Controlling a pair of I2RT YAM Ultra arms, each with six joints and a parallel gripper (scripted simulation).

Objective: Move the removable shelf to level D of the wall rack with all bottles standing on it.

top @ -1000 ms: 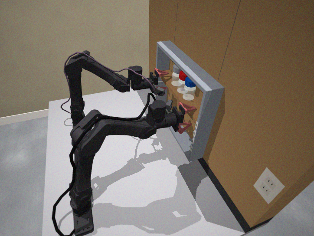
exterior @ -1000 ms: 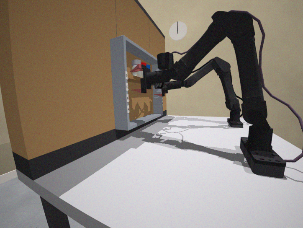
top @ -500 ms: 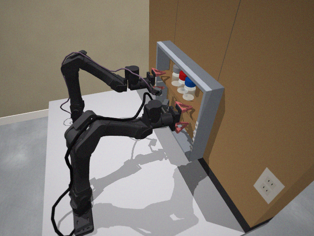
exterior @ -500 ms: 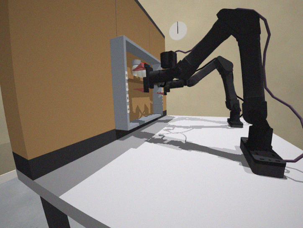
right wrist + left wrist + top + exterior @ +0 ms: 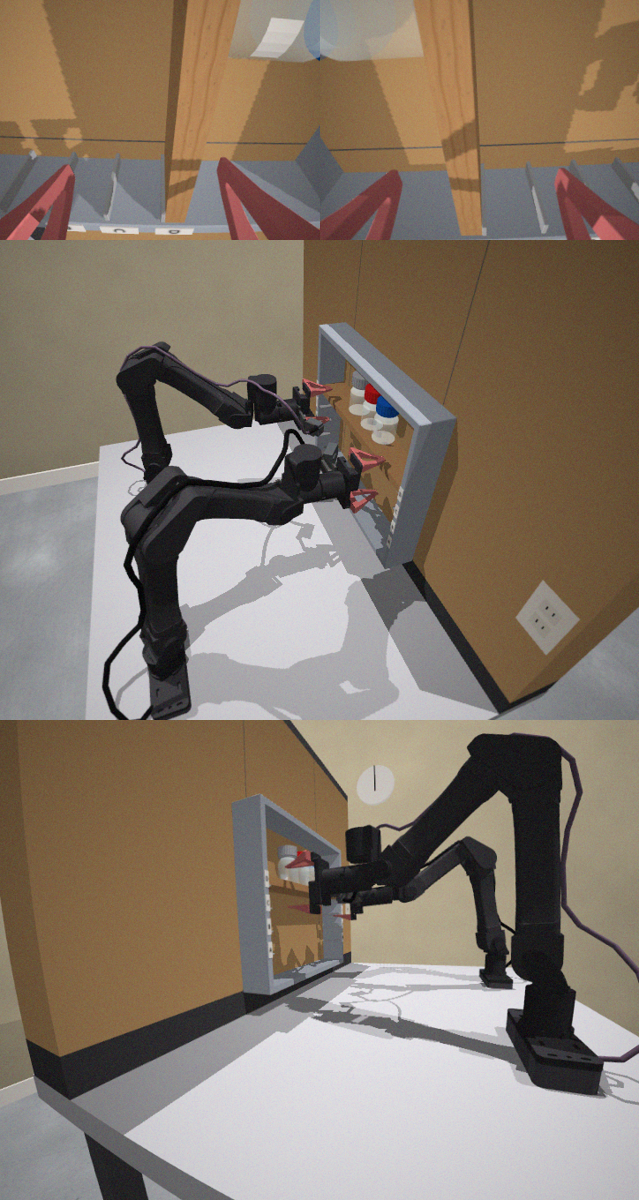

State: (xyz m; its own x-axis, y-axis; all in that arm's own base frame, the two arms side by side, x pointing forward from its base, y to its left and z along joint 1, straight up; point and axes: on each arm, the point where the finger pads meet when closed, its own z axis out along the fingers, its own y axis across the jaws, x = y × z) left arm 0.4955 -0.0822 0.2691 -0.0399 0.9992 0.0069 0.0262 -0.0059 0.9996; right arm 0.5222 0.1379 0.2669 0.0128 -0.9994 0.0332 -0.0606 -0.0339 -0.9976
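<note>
My right gripper is now 9 cm to the right of the blue-capped bottle, 8 cm below it and 5 cm short of it. Round my right hand: wooden shelf 15 cm to the left, 4 cm ahead, 2 cm above; grey wall rack 15 cm to the left, 3 cm ahead, 1 cm below; red-capped bottle 15 cm to the left, 8 cm above, 4 cm ahead.
My left hand is 80 mm to the left of the grey-capped bottle, 60 mm below it and 60 mm short of it. Also, from my left hand: wooden shelf (150 mm to the right, 60 mm ahead, 10 mm above); then grey wall rack (150 mm to the right, 50 mm ahead, 30 mm below); then red-capped bottle (150 mm to the right, 60 mm ahead, 60 mm above).
</note>
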